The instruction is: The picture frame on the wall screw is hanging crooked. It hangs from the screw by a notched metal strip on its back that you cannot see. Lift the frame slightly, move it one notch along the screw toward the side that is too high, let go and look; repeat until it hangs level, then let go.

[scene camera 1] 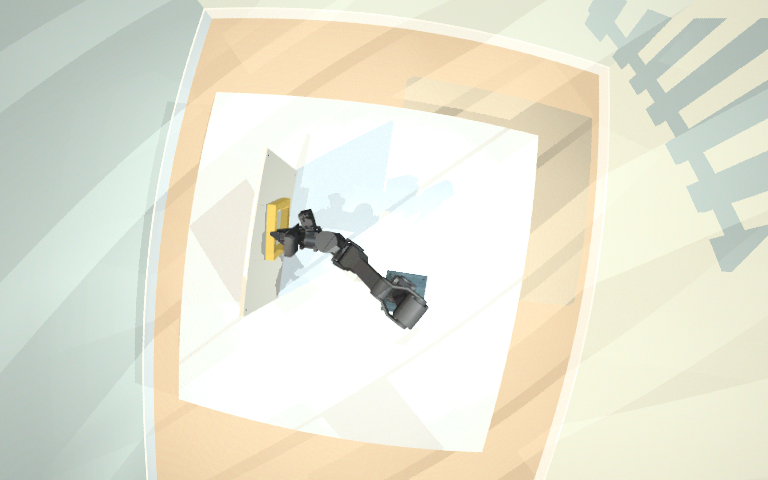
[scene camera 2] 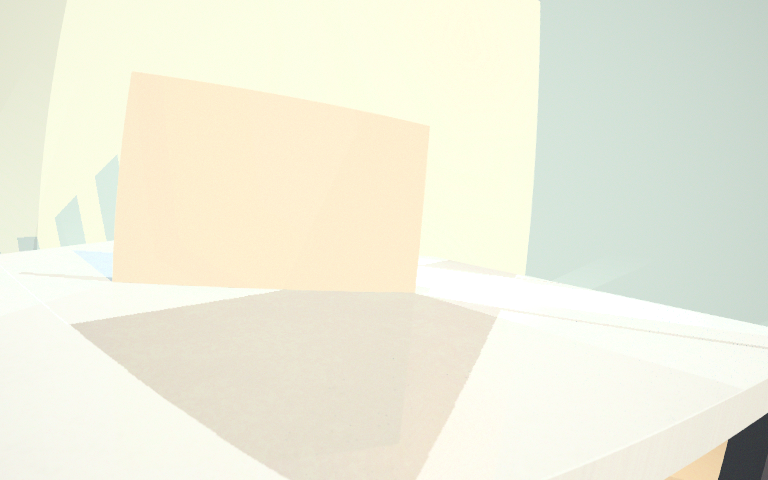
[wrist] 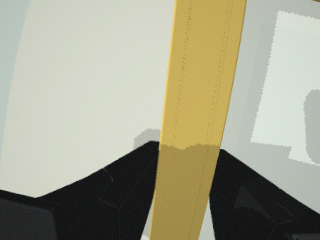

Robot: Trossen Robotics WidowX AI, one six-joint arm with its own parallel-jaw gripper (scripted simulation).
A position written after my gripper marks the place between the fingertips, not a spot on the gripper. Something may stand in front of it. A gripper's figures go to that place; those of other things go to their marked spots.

Labels:
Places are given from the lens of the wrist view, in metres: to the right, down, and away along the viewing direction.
my gripper (wrist: 185, 156): 0.01, 0.01, 0.10
yellow picture frame (wrist: 236, 82): 0.03, -0.01, 0.10
grey wall panel (wrist: 89, 89): -0.03, -0.01, 0.11

